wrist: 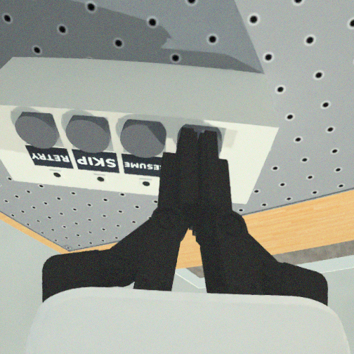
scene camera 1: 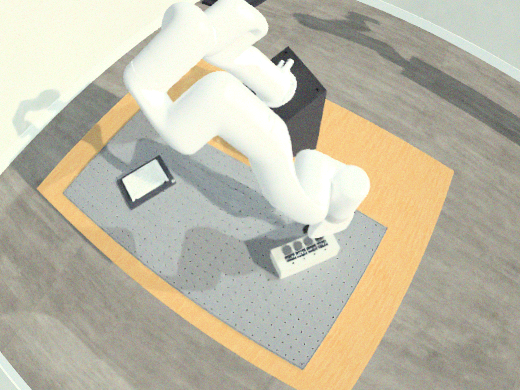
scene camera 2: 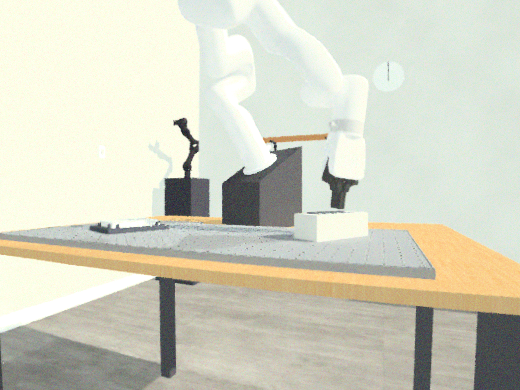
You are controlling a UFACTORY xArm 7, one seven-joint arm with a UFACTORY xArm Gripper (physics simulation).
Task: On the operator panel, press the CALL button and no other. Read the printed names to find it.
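Pixels of known places: gripper, between the fingertips: (scene camera 1: pixel 317 234) (scene camera 2: pixel 337 208); arm's base, origin of its link: (scene camera 1: pixel 276 88) (scene camera 2: pixel 260 165).
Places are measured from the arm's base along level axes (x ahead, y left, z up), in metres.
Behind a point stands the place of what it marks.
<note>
The white operator panel (scene camera 1: pixel 306 267) {x 0.327, y 0.333, z -0.179 m} (scene camera 2: pixel 342 228) {x 0.324, y 0.334, z -0.171 m} (wrist: pixel 140 82) has four round grey buttons in a row. In the wrist view the printed names, upside down, read RETRY (wrist: pixel 51 157) at the left, then SKIP (wrist: pixel 96 161), then RESUME (wrist: pixel 141 166), partly covered. The fourth button (wrist: pixel 200 127), the CALL button, is at the right end; its printed name is hidden behind the fingers. My gripper (scene camera 2: pixel 338 207) {x 0.253, y 0.310, z -0.132 m} (wrist: pixel 192 147) is shut and empty, pointing down. Its fingertips overlap the CALL button in the wrist view and are just above the panel top in scene camera 2. Contact cannot be told.
The panel stands on a grey perforated board (scene camera 1: pixel 240 300) {x 0.498, y 0.247, z -0.194 m} (scene camera 2: pixel 225 250) {x 0.542, y 0.174, z -0.194 m} on a wooden table (scene camera 1: pixel 395 150) {x -0.196, y 0.364, z -0.206 m} (scene camera 2: pixel 470 260) {x 0.410, y 0.558, z -0.206 m}. A dark tray with a white top (scene camera 1: pixel 145 181) {x 0.397, y -0.189, z -0.167 m} (scene camera 2: pixel 127 224) {x 0.430, y -0.171, z -0.175 m} lies at the far side of the board. The arm's dark pedestal (scene camera 1: pixel 306 120) {x 0.022, y 0.117, z -0.041 m} (scene camera 2: pixel 280 195) {x 0.060, y 0.096, z -0.104 m} stands behind.
</note>
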